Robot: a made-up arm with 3 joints. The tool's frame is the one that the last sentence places.
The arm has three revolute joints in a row. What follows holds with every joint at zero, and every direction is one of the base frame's.
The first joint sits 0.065 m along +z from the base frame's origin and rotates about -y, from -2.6 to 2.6 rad.
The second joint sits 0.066 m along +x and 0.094 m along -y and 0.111 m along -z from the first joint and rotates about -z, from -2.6 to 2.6 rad.
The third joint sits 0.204 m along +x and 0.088 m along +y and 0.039 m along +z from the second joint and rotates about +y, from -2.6 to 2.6 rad.
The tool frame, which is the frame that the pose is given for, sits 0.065 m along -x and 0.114 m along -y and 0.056 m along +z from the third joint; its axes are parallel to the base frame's.
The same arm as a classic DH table. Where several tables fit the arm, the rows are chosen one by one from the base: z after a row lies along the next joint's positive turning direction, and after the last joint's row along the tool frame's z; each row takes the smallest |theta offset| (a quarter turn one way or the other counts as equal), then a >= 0, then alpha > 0; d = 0 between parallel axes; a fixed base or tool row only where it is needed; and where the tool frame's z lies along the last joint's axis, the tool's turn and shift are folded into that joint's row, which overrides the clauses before.
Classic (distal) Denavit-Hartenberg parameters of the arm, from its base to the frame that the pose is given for. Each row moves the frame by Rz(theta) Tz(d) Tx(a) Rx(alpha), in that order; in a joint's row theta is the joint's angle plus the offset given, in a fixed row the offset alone. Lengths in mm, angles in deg.
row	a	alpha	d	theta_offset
base (fixed)	0	90	65	0
joint 1	66	90	94	0
joint 2	204	90	72	0
joint 3	-65	90	-26	0
tool (fixed)	0	0	56	0
Joint limits (deg, base to tool): -148.97..148.97 -148.97..148.97 -148.97..148.97

